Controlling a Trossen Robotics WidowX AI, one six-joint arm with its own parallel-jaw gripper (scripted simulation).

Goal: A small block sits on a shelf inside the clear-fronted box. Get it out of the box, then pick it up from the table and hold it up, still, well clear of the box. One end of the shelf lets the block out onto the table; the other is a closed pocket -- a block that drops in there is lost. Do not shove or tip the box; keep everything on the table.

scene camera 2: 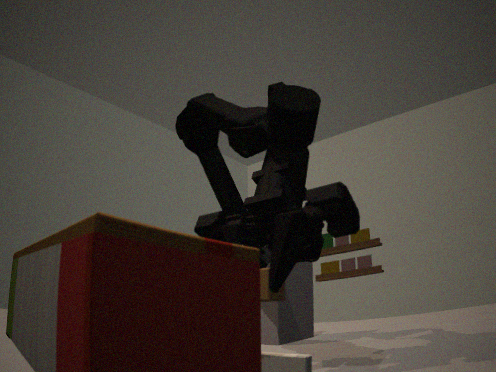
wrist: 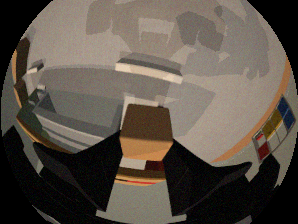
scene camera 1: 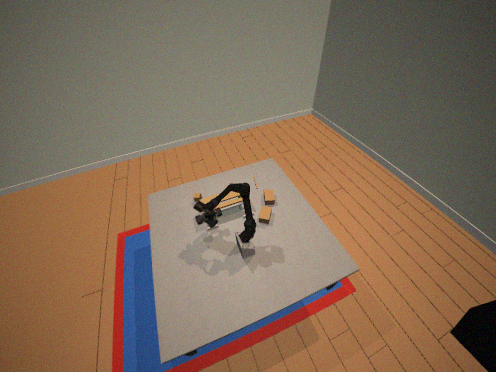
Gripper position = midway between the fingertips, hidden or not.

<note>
In view: my gripper [scene camera 2: 256, 292], a small block [wrist: 146, 133] and a box [scene camera 2: 106, 286].
My gripper shows as well in the wrist view [wrist: 144, 135]. Scene camera 1 misses the small block, which is hidden by my gripper.
</note>
